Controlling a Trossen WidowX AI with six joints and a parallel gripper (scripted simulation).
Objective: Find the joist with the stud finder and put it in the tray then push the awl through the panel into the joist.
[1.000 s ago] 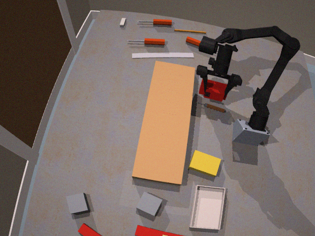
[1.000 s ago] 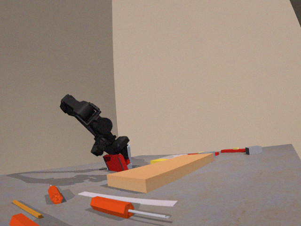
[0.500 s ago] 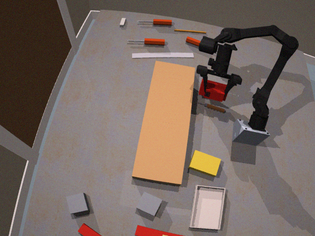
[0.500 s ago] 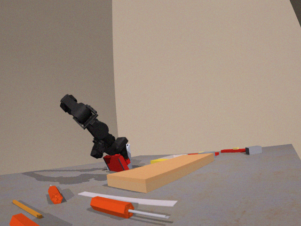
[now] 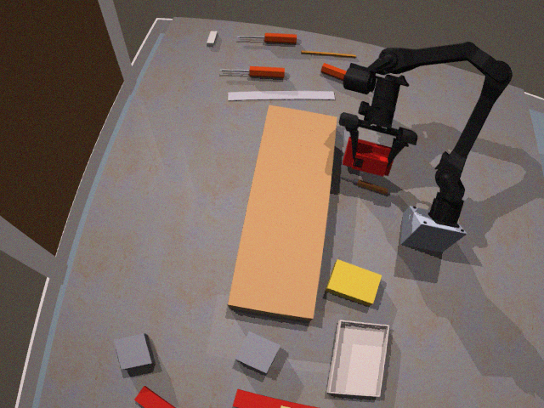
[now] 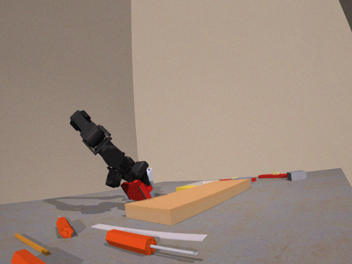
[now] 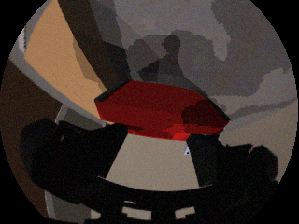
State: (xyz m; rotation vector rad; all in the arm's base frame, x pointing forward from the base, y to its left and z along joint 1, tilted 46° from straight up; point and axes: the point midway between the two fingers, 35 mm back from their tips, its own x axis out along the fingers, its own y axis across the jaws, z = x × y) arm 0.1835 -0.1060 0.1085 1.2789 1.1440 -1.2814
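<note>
Right now my gripper tip is 10 mm short of the red stud finder and 10 mm above it. The rest, counted from my gripper tip: white strip (230 mm ahead, 220 mm to the right, 80 mm below); brown-handled awl (70 mm below, 20 mm to the left, 10 mm ahead); yellow block (280 mm to the left, 60 mm below, 10 mm ahead).
</note>
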